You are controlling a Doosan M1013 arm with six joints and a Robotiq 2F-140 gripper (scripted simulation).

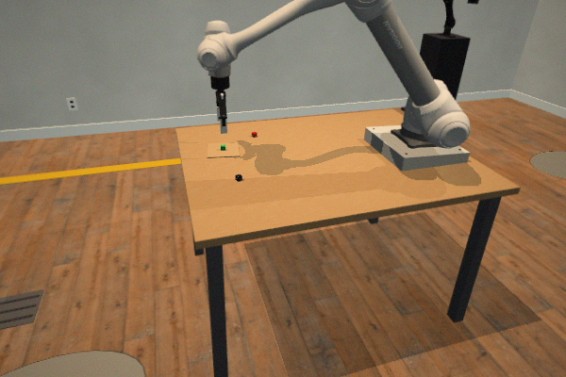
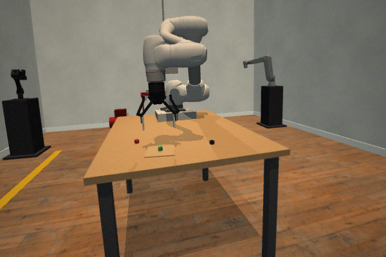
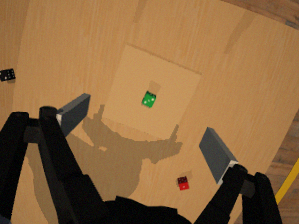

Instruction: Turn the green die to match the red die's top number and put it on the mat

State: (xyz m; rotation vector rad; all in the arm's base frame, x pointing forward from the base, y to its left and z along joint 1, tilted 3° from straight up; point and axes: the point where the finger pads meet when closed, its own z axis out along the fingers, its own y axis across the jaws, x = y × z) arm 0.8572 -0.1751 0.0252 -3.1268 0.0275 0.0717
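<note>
The green die is 110 mm below my hand. Also, from my hand: black die: 270 mm to the left, 110 mm below, 30 mm behind; then tan mat: 120 mm below; then red die: 160 mm behind, 120 mm to the right, 110 mm below.
</note>
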